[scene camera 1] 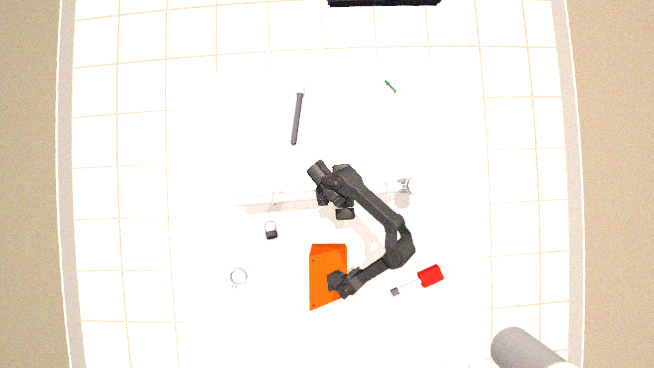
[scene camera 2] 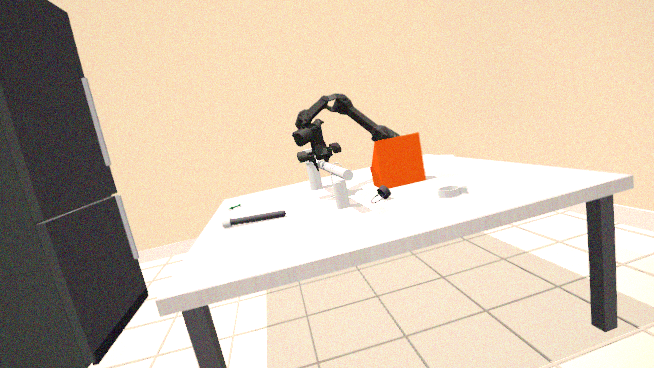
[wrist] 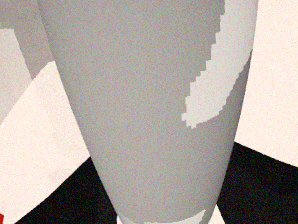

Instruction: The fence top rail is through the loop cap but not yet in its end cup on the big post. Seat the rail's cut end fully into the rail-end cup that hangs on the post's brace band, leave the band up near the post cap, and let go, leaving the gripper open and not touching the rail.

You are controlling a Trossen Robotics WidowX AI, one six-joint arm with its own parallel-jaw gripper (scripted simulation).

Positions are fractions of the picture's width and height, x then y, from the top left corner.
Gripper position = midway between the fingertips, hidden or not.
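Note:
The gripper (wrist: 0.52,0.65) is visible, and so is a top rail (scene camera 1: 0.46,0.53).

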